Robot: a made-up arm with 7 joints.
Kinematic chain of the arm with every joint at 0, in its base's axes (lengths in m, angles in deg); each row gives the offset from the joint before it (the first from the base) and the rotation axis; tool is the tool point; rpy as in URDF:
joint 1: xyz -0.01 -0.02 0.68 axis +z
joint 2: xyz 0.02 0.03 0 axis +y
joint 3: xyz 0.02 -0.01 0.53 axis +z
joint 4: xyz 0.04 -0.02 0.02 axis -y
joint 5: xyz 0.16 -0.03 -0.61 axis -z
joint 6: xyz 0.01 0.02 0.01 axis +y
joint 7: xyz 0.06 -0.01 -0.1 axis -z
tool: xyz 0 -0.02 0.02 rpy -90 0 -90
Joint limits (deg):
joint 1: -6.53..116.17
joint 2: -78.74..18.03
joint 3: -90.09..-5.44
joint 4: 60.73..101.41
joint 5: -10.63..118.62
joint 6: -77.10..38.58
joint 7: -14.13..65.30
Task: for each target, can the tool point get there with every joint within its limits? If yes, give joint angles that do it. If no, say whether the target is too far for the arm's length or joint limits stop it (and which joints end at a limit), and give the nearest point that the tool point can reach.
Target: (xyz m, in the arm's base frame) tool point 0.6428 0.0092 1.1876
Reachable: yes | joints 104.26 -35.71 -65.91 63.89 43.22 -64.80 8.38
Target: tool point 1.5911 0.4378 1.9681
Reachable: no: too far | nearest point 0.8719 0.2322 1.3824 | short by 0.950 m
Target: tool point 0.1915 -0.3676 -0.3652
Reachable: no: joint limits stop it (at a limit: joint 2, joint 3, joint 4, joint 7) | nearest point 0.3379 -0.6202 0.6182 | short by 1.026 m
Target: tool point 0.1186 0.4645 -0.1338
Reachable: no: joint limits stop it (at a limit: joint 2, joint 3, joint 4, joint 5, joint 7) | nearest point 0.1948 0.7516 0.7667 | short by 0.948 m
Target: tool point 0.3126 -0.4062 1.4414
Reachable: yes | joints 40.45 -49.29 -36.79 73.93 76.82 11.13 27.08
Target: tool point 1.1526 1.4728 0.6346
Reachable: no: too far | nearest point 0.5640 0.7170 0.9551 | short by 1.010 m
